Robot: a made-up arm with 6 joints.
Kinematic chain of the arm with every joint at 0, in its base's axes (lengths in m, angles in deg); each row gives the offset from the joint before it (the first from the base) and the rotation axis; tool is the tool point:
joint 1: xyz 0 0 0.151 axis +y
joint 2: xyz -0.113 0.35 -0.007 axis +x
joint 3: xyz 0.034 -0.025 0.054 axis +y
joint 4: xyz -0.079 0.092 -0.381 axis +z
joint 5: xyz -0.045 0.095 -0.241 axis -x
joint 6: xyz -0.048 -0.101 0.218 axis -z
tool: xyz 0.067 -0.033 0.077
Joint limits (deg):
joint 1: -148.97..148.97
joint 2: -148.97..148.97
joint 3: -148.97..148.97
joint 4: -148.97..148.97
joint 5: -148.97..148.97
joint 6: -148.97..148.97
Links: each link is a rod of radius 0.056 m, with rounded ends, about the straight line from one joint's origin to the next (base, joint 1, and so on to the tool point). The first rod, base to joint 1, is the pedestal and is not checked.
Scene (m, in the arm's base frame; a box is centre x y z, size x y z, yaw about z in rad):
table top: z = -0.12
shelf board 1: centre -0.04 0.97 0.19 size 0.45 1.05 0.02 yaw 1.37
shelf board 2: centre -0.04 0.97 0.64 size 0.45 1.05 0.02 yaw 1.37
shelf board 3: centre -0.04 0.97 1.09 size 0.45 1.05 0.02 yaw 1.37
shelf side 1: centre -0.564 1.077 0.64 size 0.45 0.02 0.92 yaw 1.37
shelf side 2: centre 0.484 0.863 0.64 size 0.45 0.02 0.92 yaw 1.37
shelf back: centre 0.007 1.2 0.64 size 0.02 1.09 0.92 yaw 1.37
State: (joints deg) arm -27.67 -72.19 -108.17 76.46 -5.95 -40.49
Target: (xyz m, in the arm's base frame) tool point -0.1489 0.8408 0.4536
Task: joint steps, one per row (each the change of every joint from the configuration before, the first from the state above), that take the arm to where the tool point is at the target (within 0.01 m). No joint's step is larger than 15 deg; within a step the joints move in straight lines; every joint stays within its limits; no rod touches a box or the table.
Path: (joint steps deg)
1: -11.26 14.48 -7.51 -10.29 9.27 -1.33
2: -11.26 14.48 -7.52 -10.30 9.27 -1.34
3: -11.26 14.48 -7.51 -10.29 9.27 -1.33
4: -11.26 14.49 -7.51 -10.30 9.28 -1.33
5: -11.26 14.48 -7.52 -10.29 9.27 -1.34
6: -1.40 -10.98 -1.61 -6.74 12.89 -1.90
7: -1.40 -10.97 -1.62 -6.75 12.89 -1.90

